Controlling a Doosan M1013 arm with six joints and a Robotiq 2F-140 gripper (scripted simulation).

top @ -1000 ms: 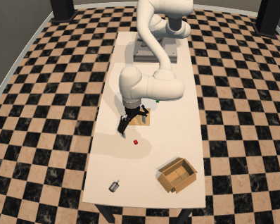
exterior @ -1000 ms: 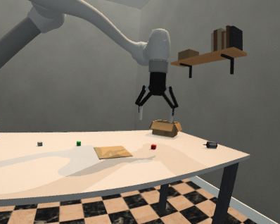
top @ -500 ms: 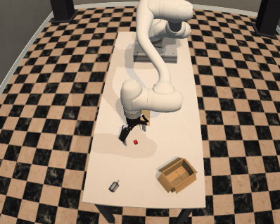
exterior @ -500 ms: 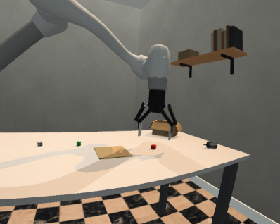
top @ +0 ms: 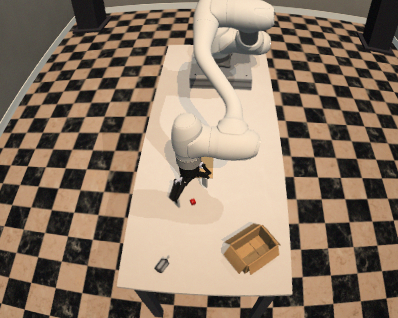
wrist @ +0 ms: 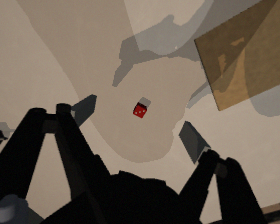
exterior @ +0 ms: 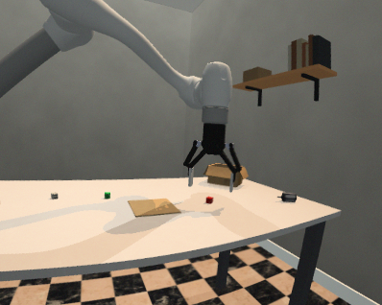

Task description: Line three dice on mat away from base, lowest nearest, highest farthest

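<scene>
The red die lies 50 mm below my hand. From my hand the other things lie so: cardboard box (210 mm ahead, 270 mm to the left, 20 mm below); dark object (310 mm ahead, 60 mm to the right, 50 mm below); tan mat (200 mm behind, 10 mm to the right, 60 mm below).
</scene>
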